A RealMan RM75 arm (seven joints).
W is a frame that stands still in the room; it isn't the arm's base.
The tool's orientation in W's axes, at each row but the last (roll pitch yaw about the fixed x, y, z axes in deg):
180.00, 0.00, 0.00
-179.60, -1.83, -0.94
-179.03, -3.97, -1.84
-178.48, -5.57, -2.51
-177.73, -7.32, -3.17
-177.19, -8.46, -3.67
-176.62, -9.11, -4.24
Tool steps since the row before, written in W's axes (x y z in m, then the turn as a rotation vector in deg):
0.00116, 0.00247, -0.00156, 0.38, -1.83, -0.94
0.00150, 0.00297, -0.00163, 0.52, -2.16, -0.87
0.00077, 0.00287, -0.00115, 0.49, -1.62, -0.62
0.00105, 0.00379, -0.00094, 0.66, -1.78, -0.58
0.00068, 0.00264, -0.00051, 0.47, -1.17, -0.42
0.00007, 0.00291, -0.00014, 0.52, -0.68, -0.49
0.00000, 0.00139, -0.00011, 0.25, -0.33, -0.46
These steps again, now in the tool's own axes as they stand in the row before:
0.00116, -0.00247, 0.00156, 0.38, 1.83, 0.94
0.00140, -0.00298, 0.00170, 0.53, 2.16, 0.87
0.00060, -0.00287, 0.00124, 0.50, 1.61, 0.63
0.00079, -0.00380, 0.00112, 0.68, 1.77, 0.60
0.00046, -0.00265, 0.00068, 0.48, 1.16, 0.44
-0.00014, -0.00290, 0.00026, 0.48, 0.67, 0.54
-0.00012, -0.00138, 0.00017, 0.20, 0.34, 0.48

